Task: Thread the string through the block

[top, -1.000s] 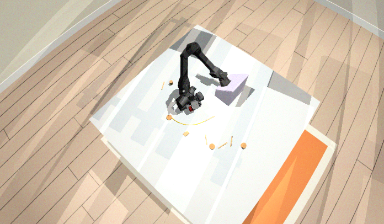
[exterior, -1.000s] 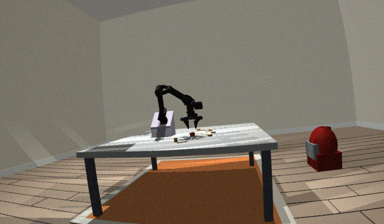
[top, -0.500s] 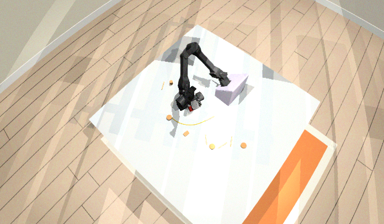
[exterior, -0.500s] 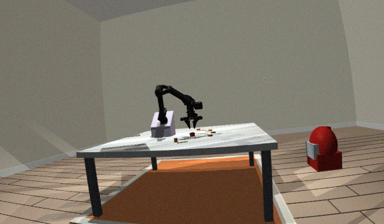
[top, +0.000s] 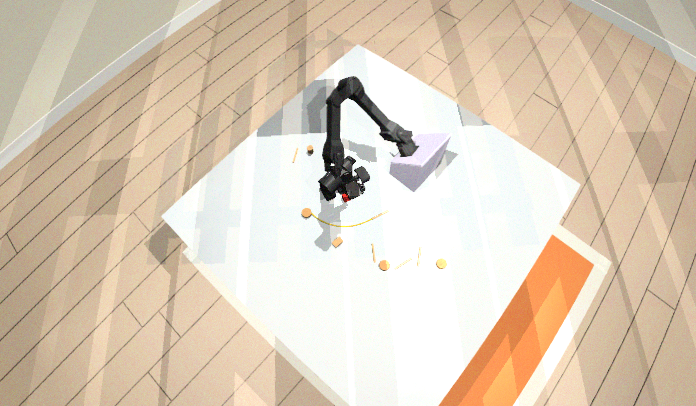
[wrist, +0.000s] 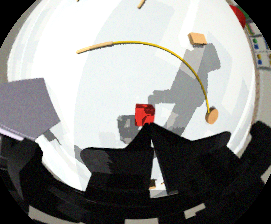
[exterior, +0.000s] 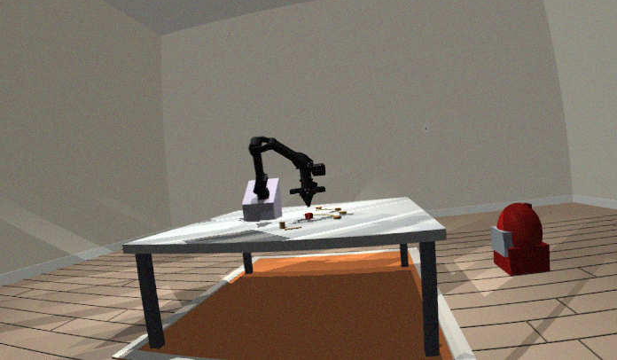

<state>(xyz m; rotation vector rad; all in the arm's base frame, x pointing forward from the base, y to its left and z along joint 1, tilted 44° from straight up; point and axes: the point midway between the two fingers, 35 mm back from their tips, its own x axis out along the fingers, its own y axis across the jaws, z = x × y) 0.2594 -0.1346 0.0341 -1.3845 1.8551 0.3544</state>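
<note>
Now: gripper tip 50 mm above the red cube. Also, from my gripper tip: tan wooden block: 170 mm ahead, 80 mm to the left, 50 mm below; then round wooden button: 150 mm ahead, 90 mm to the right, 50 mm below; then thin wooden stick: 10 mm behind, 150 mm to the left, 60 mm below.
</note>
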